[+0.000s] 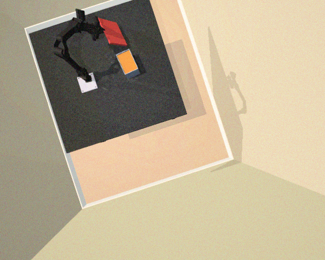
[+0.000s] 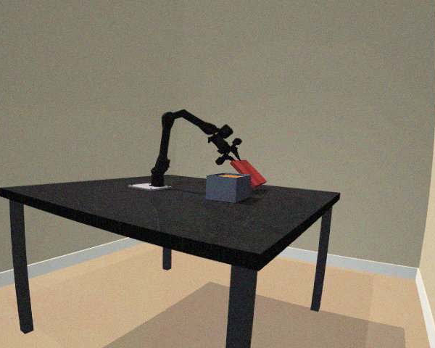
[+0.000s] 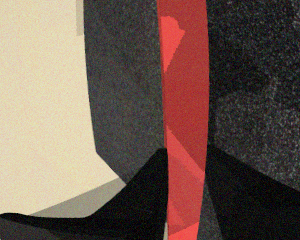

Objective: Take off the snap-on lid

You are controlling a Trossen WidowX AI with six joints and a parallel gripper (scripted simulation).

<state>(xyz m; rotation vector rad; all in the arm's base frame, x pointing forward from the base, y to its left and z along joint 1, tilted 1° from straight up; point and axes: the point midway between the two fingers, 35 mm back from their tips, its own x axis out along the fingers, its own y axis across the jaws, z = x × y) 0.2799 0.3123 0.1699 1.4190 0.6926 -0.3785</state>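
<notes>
My gripper tip is 6 cm short of the red lid, 1 cm to the right of it and 5 cm above it. Round my gripper tip: blue-grey storage box (13 cm ahead, 29 cm to the right, 10 cm below).
</notes>
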